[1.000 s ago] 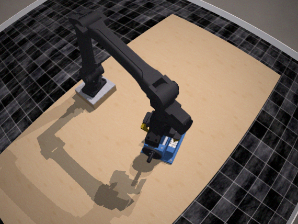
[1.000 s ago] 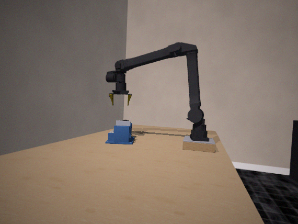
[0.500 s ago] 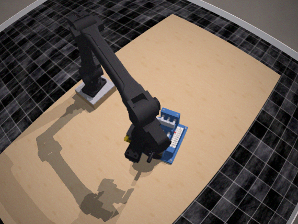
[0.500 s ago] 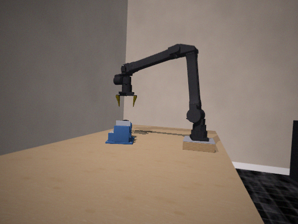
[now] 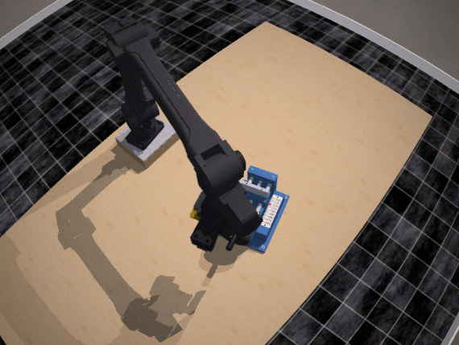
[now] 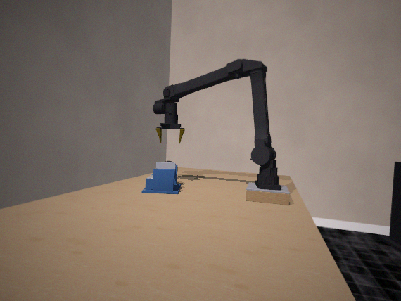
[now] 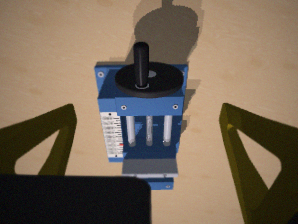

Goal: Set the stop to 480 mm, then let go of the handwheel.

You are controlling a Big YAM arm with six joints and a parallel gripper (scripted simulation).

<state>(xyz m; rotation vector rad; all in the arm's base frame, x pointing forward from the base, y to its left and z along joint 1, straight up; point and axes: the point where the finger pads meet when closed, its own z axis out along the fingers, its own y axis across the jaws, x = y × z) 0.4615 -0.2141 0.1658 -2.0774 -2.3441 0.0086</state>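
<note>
Now: the black handwheel handle 110 mm below my hand and 10 mm to the left of it. Round my hand: sliding stop block: 180 mm to the left, 120 mm below, 10 mm behind; then black handwheel: 120 mm below, 30 mm to the left.
</note>
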